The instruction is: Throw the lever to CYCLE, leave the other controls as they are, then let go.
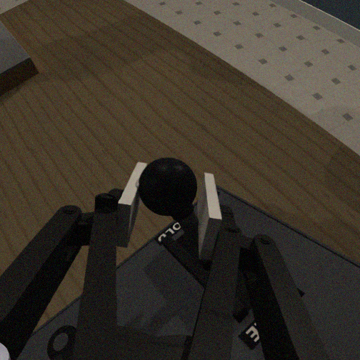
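The lever has a round black knob (pixel 168 186) on a dark stem that leans over the control panel (pixel 320 250). My gripper (pixel 172 184) is shut on the lever, with one pale pad on each side of the knob. The left pad meets the knob's side; the right pad stands close by its lower right side and the stem. A partly hidden label (pixel 170 232) reading "OLD" lies near the slot's upper left end. Another label (pixel 250 335), with an "E" showing, lies at the lower right. My fingers hide much of the slot and lever base.
A dark ring-shaped part (pixel 53 343) shows on the panel at the lower left. A grey-topped block (pixel 15 52) stands at the left edge on the wooden table (pixel 100 100). Tiled floor (pixel 280 60) lies beyond the table edge. A whitish round part shows at the bottom left corner.
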